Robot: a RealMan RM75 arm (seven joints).
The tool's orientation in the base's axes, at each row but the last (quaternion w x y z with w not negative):
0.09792 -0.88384 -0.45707 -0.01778
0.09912 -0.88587 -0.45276 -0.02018
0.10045 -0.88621 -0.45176 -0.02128
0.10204 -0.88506 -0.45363 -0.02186
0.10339 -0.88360 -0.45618 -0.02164
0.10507 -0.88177 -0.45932 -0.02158
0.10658 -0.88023 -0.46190 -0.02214
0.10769 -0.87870 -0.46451 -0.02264
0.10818 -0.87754 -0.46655 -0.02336
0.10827 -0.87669 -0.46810 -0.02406
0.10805 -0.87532 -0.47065 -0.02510
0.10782 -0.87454 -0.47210 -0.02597
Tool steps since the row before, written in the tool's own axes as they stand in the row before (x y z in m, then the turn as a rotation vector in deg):
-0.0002 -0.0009 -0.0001 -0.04 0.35 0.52
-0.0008 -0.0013 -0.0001 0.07 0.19 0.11
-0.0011 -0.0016 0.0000 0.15 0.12 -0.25
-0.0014 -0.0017 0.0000 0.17 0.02 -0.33
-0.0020 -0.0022 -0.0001 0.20 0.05 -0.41
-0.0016 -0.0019 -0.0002 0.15 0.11 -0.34
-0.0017 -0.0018 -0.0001 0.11 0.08 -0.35
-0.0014 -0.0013 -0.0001 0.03 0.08 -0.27
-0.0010 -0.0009 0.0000 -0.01 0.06 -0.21
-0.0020 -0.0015 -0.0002 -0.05 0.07 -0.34
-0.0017 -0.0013 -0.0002 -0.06 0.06 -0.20
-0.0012 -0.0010 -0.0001 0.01 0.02 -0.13
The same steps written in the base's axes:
-0.0008 0.0003 0.0002 0.23 -0.13 -0.57
-0.0015 0.0001 0.0002 0.19 -0.03 -0.13
-0.0019 0.0000 0.0001 0.20 0.00 0.24
-0.0022 -0.0002 0.0001 0.13 0.06 0.34
-0.0029 -0.0004 0.0002 0.18 0.05 0.42
-0.0025 -0.0003 0.0003 0.20 -0.01 0.33
-0.0024 -0.0004 0.0002 0.15 -0.03 0.34
-0.0019 -0.0004 0.0001 0.10 -0.08 0.25
-0.0013 -0.0003 0.0000 0.06 -0.09 0.19
-0.0023 -0.0009 0.0002 0.05 -0.15 0.31
-0.0020 -0.0007 0.0002 0.03 -0.12 0.18
-0.0015 -0.0005 0.0001 0.03 -0.03 0.12

